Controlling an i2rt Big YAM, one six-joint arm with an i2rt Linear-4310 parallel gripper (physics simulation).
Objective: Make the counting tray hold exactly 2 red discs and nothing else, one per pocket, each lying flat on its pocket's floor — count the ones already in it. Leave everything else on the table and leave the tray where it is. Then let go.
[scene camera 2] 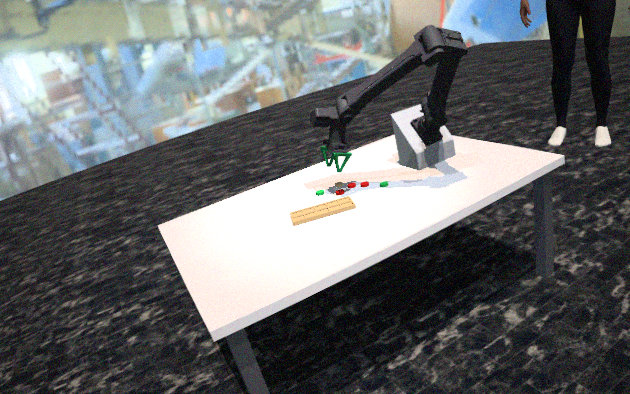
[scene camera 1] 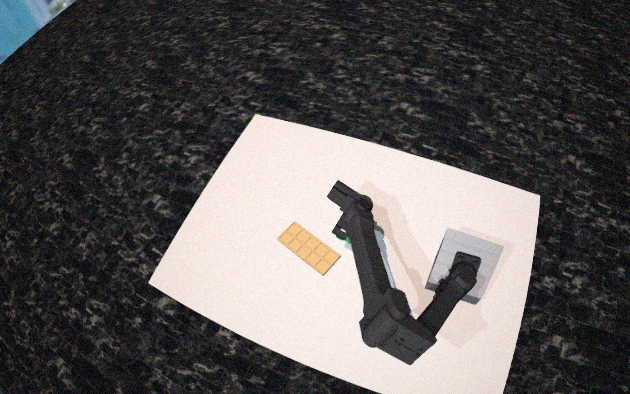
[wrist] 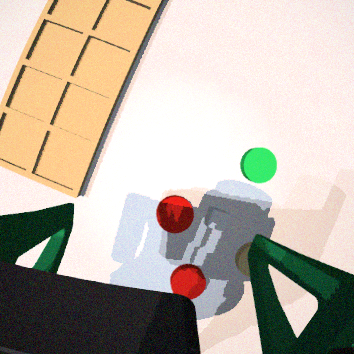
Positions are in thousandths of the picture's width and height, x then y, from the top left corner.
The gripper (scene camera 2: 529, 430) is open, holding nothing. Also in view: a tan counting tray (scene camera 1: 494, 636).
The tan counting tray is seen too in scene camera 2 (scene camera 2: 550, 516) and in the wrist view (wrist: 194, 222). The gripper shows as well in the wrist view (wrist: 468, 651).
